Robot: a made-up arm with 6 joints.
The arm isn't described. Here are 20 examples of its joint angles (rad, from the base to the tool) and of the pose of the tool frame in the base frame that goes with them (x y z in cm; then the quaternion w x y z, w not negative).
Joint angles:
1: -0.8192 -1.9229 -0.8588 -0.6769 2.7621 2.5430
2: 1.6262 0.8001 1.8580 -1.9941 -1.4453 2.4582
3: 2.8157 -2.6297 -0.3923 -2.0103 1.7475 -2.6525
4: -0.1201 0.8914 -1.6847 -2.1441 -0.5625 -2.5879
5: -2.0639 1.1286 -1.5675 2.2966 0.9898 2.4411
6: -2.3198 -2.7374 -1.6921 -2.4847 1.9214 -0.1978
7: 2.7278 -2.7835 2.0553 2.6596 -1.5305 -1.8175
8: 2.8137 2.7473 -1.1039 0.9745 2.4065 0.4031
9: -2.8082 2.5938 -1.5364 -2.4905 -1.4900 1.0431
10: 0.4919 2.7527 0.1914 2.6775 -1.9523 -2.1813
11: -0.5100 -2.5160 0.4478 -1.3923 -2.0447 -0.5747
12: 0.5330 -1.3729 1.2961 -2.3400 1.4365 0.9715
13: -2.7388 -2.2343 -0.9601 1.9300 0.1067 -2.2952
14: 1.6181 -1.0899 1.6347 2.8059 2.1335 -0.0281
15: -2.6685 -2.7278 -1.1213 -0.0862 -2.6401 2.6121
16: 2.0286 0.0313 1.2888 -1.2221 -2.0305 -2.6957
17: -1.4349 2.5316 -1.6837 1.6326 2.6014 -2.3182
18: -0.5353 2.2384 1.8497 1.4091 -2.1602 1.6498
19: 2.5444 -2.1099 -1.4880 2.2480 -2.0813 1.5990
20: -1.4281 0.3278 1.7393 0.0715 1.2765 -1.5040
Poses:
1: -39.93 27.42 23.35 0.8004 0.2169 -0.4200 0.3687
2: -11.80 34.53 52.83 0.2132 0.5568 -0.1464 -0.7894
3: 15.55 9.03 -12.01 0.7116 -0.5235 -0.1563 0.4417
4: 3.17 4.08 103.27 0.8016 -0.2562 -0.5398 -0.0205
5: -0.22 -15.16 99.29 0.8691 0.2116 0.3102 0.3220
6: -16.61 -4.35 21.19 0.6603 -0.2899 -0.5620 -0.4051
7: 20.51 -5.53 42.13 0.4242 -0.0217 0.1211 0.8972
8: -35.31 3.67 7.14 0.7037 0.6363 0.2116 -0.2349
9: -45.12 -22.23 25.54 0.0242 -0.4877 0.8624 -0.1336
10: 9.66 0.68 -6.00 0.5197 0.4444 -0.7289 0.0350
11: -30.99 23.16 5.96 0.8444 -0.5023 0.1855 0.0204
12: -38.85 -36.96 87.71 0.4785 0.1553 0.3755 -0.7784
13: 25.97 10.86 -14.47 0.3324 0.3743 0.8365 -0.2229
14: -3.80 -34.32 92.70 0.2527 -0.0967 0.6512 -0.7091
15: 0.20 3.36 5.44 0.7082 -0.3216 -0.2197 -0.5889
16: -13.44 12.86 98.86 0.4813 0.3080 0.0900 -0.8157
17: 13.14 -37.03 30.95 0.2104 -0.9067 -0.3650 -0.0211
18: 7.08 -17.08 16.93 0.4979 -0.0489 0.4280 -0.7527
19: 27.19 -10.64 10.14 0.9112 0.1819 0.3176 0.1890
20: -0.10 -35.38 58.93 0.3450 -0.6196 0.6362 0.3039
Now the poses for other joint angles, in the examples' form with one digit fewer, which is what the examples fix.
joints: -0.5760 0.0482 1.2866 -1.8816 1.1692 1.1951
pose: 19.1 -31.2 102.0 0.046 -0.282 0.582 -0.761
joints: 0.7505 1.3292 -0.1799 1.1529 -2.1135 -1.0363
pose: 46.3 28.3 70.0 0.619 0.114 0.364 -0.687
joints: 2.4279 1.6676 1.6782 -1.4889 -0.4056 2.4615
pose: -27.4 17.2 9.9 0.148 0.887 -0.188 -0.395
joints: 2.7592 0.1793 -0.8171 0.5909 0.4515 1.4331
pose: 11.7 -6.6 124.4 0.095 -0.416 0.133 -0.894
